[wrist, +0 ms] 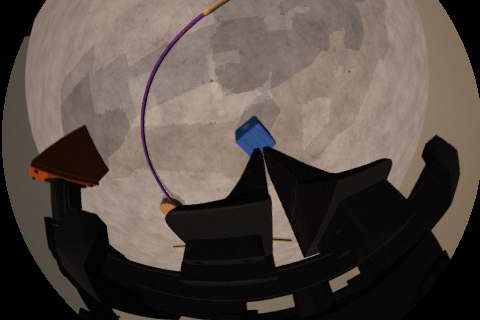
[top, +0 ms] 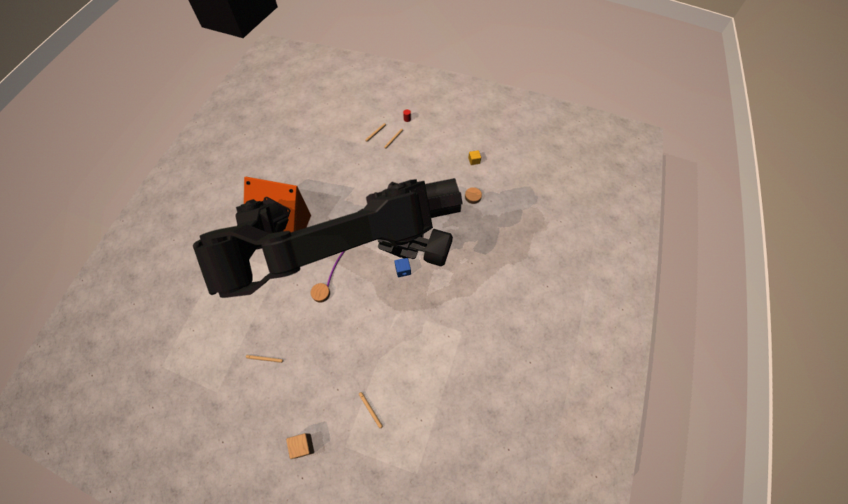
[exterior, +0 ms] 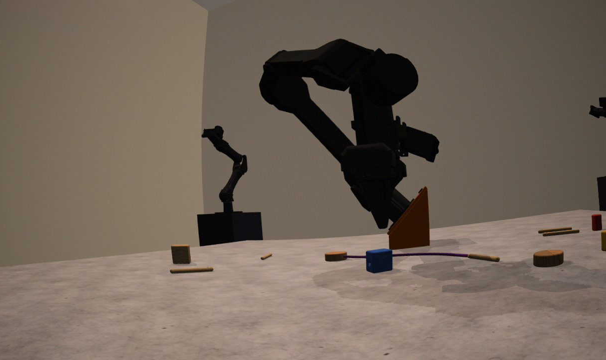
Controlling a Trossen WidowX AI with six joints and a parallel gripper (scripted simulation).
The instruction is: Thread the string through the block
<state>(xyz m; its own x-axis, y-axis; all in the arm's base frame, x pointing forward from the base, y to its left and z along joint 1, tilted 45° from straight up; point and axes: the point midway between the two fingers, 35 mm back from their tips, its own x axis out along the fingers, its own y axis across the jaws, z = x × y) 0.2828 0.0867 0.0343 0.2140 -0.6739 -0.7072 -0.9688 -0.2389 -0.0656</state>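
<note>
The blue block is 40 mm below my gripper tip and 10 mm to the right of it. Also, from my gripper tip: thin wooden stick: 140 mm to the left, 60 mm below, 30 mm behind; wooden disc: 240 mm to the left, 70 mm ahead, 50 mm below; round wooden button: 130 mm to the right, 130 mm behind, 50 mm below.
</note>
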